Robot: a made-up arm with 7 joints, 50 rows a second.
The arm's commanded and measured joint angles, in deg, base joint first. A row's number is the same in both.
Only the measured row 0 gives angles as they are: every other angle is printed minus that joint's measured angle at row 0.
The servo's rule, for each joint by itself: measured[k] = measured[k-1] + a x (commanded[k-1-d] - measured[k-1]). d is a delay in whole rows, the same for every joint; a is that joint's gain. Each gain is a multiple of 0.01, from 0.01 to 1. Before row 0 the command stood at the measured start. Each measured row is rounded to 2 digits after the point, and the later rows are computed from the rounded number. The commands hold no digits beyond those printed.
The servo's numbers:
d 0
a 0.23 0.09 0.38 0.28 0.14 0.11 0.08
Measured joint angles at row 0:
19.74, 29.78, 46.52, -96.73, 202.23, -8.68, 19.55
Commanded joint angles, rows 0 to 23:
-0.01, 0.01, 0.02, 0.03, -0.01, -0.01, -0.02
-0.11, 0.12, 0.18, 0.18, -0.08, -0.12, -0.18
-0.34, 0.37, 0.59, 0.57, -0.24, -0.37, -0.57
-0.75, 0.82, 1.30, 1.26, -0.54, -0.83, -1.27
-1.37, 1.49, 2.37, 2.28, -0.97, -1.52, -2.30
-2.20, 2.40, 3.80, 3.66, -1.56, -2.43, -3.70
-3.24, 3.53, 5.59, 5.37, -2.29, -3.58, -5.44
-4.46, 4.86, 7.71, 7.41, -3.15, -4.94, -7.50
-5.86, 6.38, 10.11, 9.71, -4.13, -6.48, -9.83
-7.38, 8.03, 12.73, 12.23, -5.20, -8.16, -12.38
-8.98, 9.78, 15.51, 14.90, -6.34, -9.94, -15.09
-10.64, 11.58, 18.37, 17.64, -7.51, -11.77, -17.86
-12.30, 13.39, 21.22, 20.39, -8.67, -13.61, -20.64
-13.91, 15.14, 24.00, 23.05, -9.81, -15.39, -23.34
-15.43, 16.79, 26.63, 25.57, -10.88, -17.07, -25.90
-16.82, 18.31, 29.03, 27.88, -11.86, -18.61, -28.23
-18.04, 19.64, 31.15, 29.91, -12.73, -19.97, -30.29
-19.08, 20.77, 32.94, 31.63, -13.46, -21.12, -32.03
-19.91, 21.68, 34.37, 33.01, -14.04, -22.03, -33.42
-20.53, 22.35, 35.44, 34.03, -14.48, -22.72, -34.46
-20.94, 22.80, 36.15, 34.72, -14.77, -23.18, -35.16
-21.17, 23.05, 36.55, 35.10, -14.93, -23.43, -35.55
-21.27, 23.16, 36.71, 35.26, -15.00, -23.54, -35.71
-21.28, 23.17, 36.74, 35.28, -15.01, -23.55, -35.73
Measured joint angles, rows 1 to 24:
0.00, 0.00, 0.01, 0.01, 0.00, 0.00, 0.00
-0.03, 0.01, 0.07, 0.06, -0.01, -0.01, -0.01
-0.10, 0.04, 0.27, 0.20, -0.04, -0.05, -0.05
-0.25, 0.11, 0.66, 0.50, -0.11, -0.14, -0.15
-0.51, 0.23, 1.31, 1.00, -0.23, -0.29, -0.32
-0.90, 0.43, 2.26, 1.74, -0.42, -0.53, -0.59
-1.44, 0.71, 3.53, 2.76, -0.68, -0.87, -0.98
-2.13, 1.08, 5.12, 4.06, -1.03, -1.32, -1.50
-2.99, 1.56, 7.02, 5.64, -1.46, -1.89, -2.17
-4.00, 2.14, 9.19, 7.49, -1.98, -2.58, -2.99
-5.15, 2.83, 11.59, 9.56, -2.59, -3.39, -3.96
-6.41, 3.62, 14.17, 11.82, -3.28, -4.31, -5.07
-7.76, 4.50, 16.85, 14.22, -4.03, -5.33, -6.32
-9.17, 5.46, 19.57, 16.69, -4.84, -6.44, -7.68
-10.61, 6.48, 22.25, 19.18, -5.69, -7.61, -9.14
-12.04, 7.54, 24.83, 21.62, -6.55, -8.82, -10.67
-13.42, 8.63, 27.23, 23.94, -7.42, -10.05, -12.24
-14.72, 9.72, 29.40, 26.09, -8.27, -11.27, -13.82
-15.91, 10.80, 31.29, 28.03, -9.08, -12.45, -15.39
-16.97, 11.84, 32.87, 29.71, -9.84, -13.58, -16.92
-17.88, 12.83, 34.12, 31.11, -10.53, -14.64, -18.38
-18.64, 13.75, 35.04, 32.23, -11.15, -15.61, -19.75
-19.24, 14.60, 35.67, 33.08, -11.69, -16.48, -21.03
-19.71, 15.37, 36.08, 33.70, -12.15, -17.26, -22.21

